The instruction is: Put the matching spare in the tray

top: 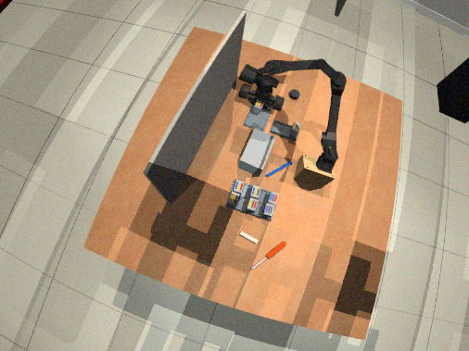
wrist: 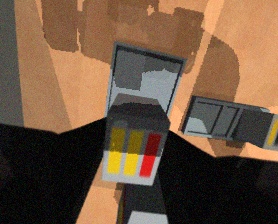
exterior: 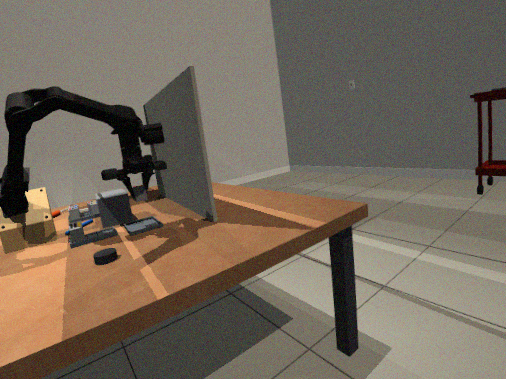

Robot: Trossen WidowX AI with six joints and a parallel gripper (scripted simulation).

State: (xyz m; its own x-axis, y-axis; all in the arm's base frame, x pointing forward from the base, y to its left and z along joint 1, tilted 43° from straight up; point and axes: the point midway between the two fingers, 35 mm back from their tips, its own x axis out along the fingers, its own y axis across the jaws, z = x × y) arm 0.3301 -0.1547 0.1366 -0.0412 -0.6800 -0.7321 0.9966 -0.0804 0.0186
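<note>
My gripper tip is now 1 cm past the grey tray and 9 cm above it. Round my gripper tip: grey rack 15 cm behind, 3 cm to the left, 9 cm below; mounted unit 5 cm behind, 20 cm to the left, 4 cm below; black puck 16 cm behind, 19 cm to the right, 9 cm below.
</note>
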